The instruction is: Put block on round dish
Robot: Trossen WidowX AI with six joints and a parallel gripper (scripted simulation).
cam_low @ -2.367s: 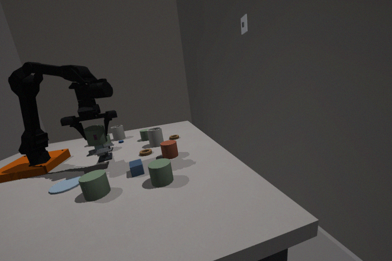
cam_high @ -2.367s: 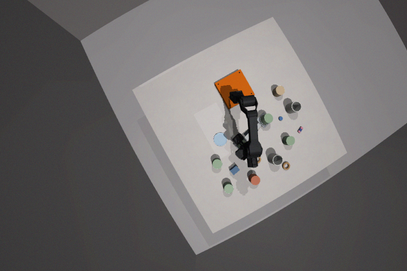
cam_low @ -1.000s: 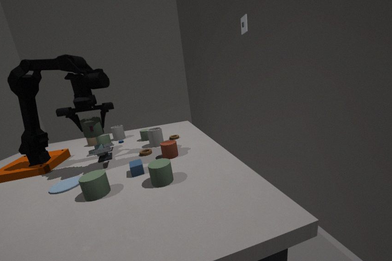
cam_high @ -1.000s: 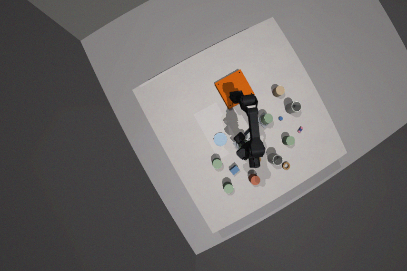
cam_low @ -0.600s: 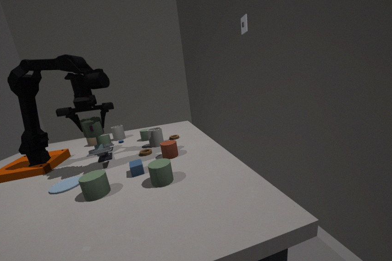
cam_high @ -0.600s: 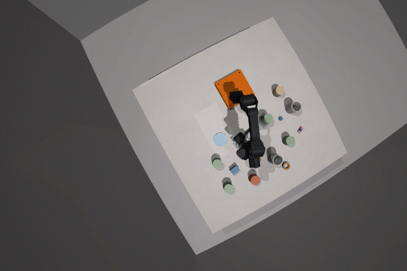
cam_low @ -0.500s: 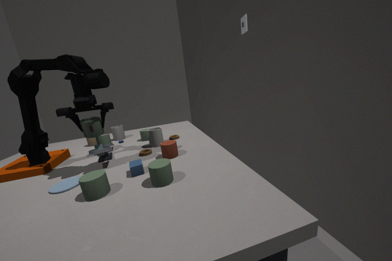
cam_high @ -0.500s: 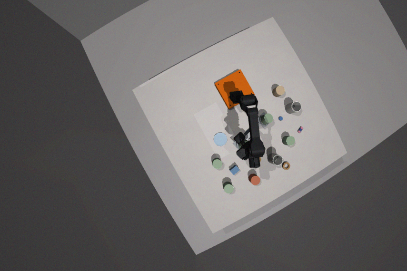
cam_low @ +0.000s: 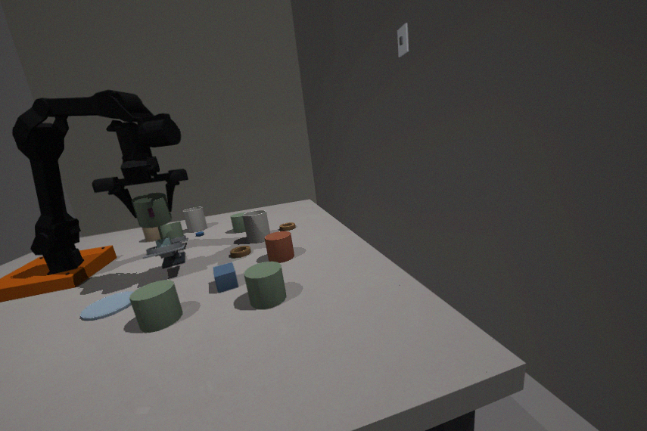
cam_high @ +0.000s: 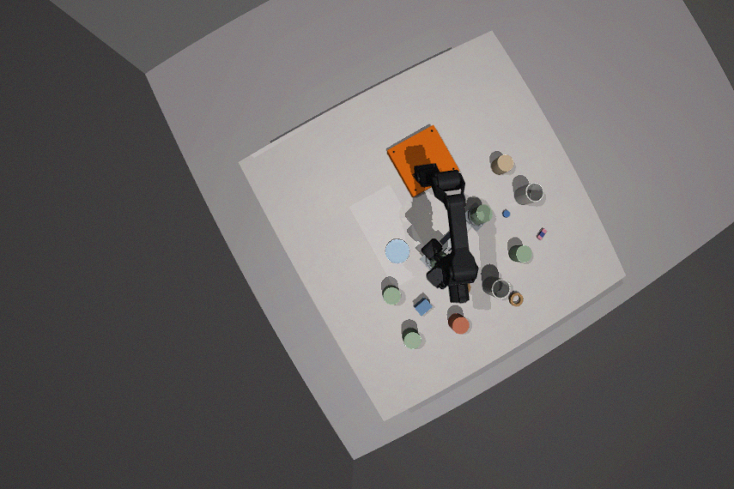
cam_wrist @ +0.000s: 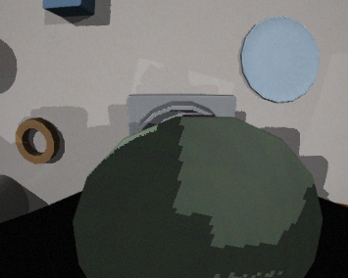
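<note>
The pale teal block lies 1 cm to the left of my gripper tip and 8 cm below it. The rest, counted from my gripper tip: light blue round dish 11 cm behind, 8 cm to the right, 17 cm below; then red cylinder 29 cm ahead, 7 cm to the right, 13 cm below; then green cup 2 cm to the right, 1 cm above.
</note>
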